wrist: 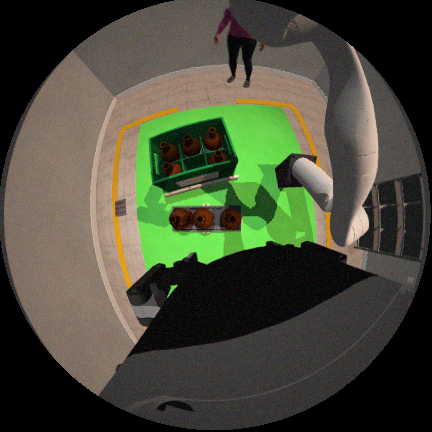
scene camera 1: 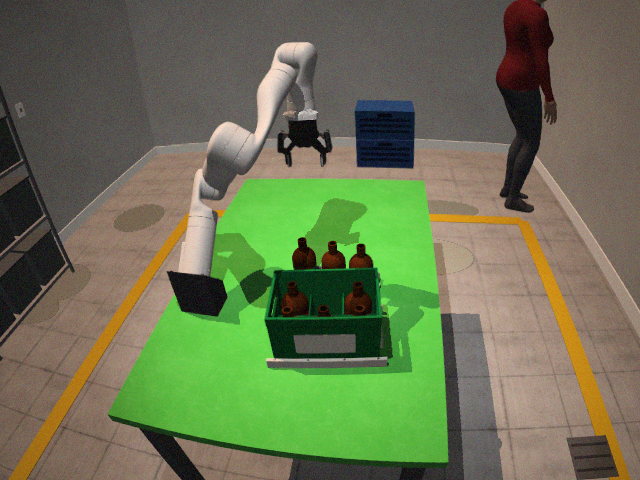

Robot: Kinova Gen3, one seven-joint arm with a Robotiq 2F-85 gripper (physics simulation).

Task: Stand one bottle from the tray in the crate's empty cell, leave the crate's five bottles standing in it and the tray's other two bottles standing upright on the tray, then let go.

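Frame: origin at the arm's base, x left, y ahead, z down, level; metres.
Where they show: gripper, between the fingertips: [scene camera 1: 306, 165]; arm's base, origin of its link: [wrist: 301, 167] [scene camera 1: 195, 275].
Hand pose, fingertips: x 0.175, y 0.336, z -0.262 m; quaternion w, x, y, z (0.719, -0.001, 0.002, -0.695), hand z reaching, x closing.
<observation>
Each offset is from my fingertips to the centre of the thing. "*": to the spot under its first point.
The green crate {dx -0.285, dy +0.067, dz +0.297 m} [scene camera 1: 279, 338] [wrist: 159, 181] stands on the table with five brown bottles upright in it. Its empty cell is the middle one of the row nearer the tray. The grey tray {* dx -0.002, dy +0.027, dz +0.380 m} [wrist: 216, 228] holds three upright brown bottles in a row: one at the robot base's side {* dx -0.064, dy -0.023, dz +0.273 m} [scene camera 1: 303, 258] [wrist: 230, 219], a middle one {dx -0.052, dy +0.065, dz +0.302 m} [scene camera 1: 333, 257] [wrist: 203, 219] and one at the far end from the base {dx -0.065, dy +0.149, dz +0.302 m} [scene camera 1: 360, 258] [wrist: 180, 219]. In the scene view the crate hides most of the tray. My gripper [scene camera 1: 306, 163] is open and empty, pointing down, high above and beyond the tray.
A pale rail {dx -0.383, dy +0.073, dz +0.370 m} [scene camera 1: 326, 363] lies along the crate's foot on the scene camera's side; another rail {dx -0.186, dy +0.060, dz +0.370 m} [wrist: 202, 186] is on the tray side. The arm's base [scene camera 1: 199, 293] [wrist: 290, 170] is at the table's side. A person [scene camera 1: 526, 98] stands beyond the table near the blue cabinet [scene camera 1: 385, 134].
</observation>
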